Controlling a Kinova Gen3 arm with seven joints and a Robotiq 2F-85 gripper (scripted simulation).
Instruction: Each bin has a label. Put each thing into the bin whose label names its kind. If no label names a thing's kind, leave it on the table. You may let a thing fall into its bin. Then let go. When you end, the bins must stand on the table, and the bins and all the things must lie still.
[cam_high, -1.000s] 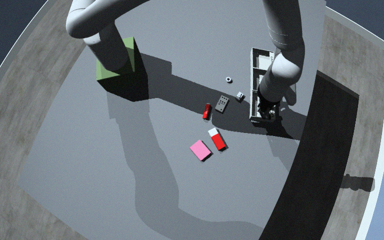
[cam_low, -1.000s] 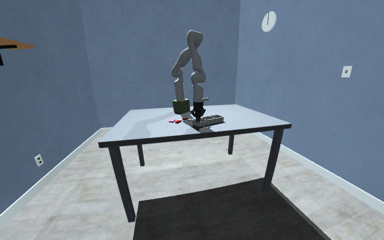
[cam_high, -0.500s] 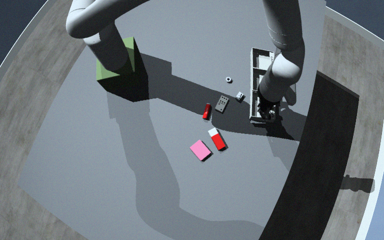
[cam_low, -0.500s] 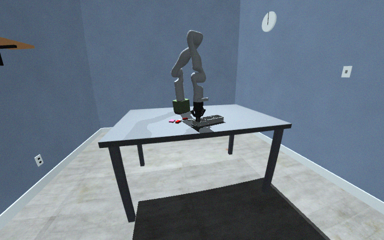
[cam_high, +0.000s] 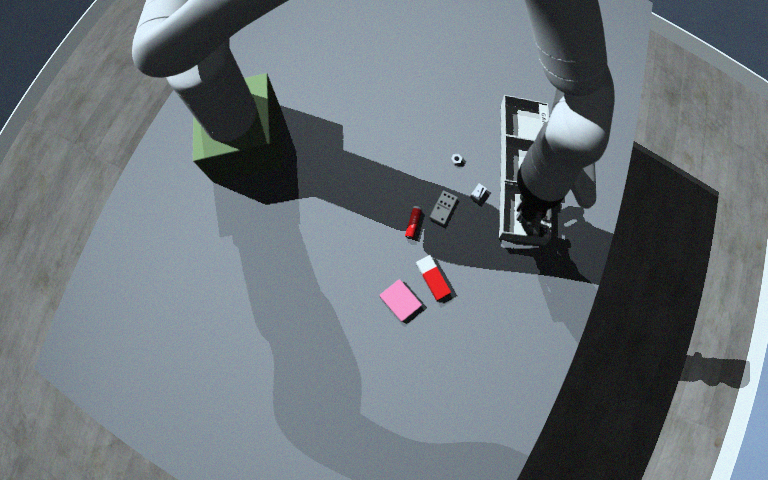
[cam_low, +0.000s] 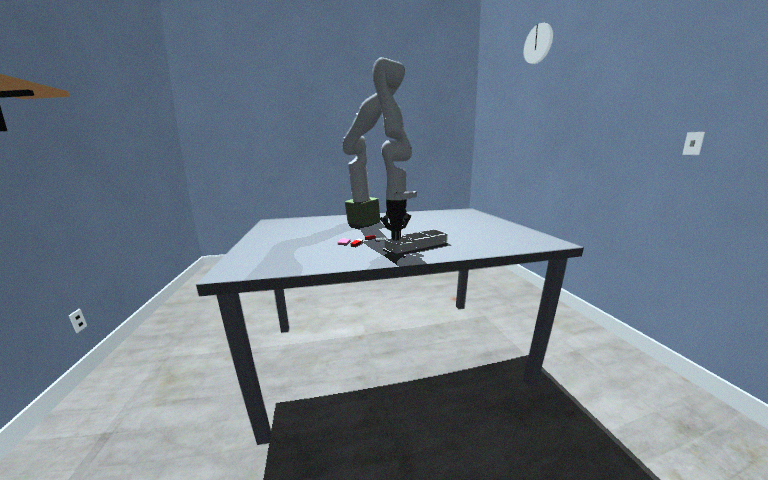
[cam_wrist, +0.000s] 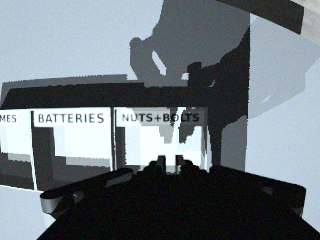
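Right now the bin row is 40 mm behind my hand, 90 mm to the left of it and 30 mm below it. The rest, counted from my hand: white domino: 110 mm behind, 50 mm to the right, 50 mm below; red-and-white eraser: 70 mm behind, 150 mm to the right, 50 mm below; nut: 140 mm behind, 30 mm to the left, 50 mm below.
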